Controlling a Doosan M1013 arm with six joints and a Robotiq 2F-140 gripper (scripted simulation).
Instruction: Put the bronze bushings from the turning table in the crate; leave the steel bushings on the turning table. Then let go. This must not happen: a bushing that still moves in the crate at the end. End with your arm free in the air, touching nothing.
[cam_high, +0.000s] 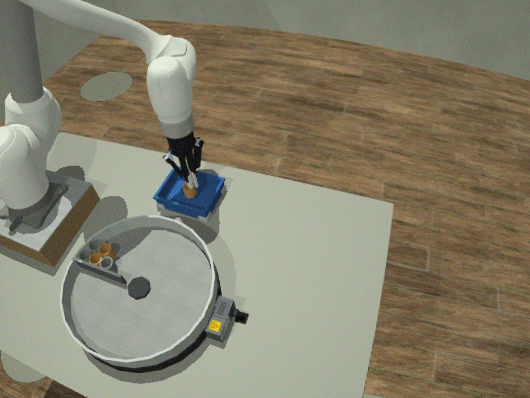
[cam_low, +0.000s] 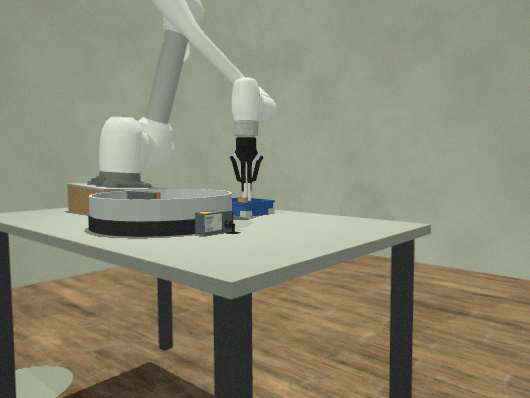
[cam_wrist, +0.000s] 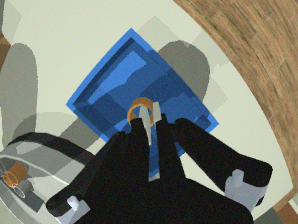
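Now: hand 6 cm above the crate, 1 cm to the left of it and 1 cm past it. Round my hand: turning table (37 cm to the right, 3 cm below, 2 cm behind).
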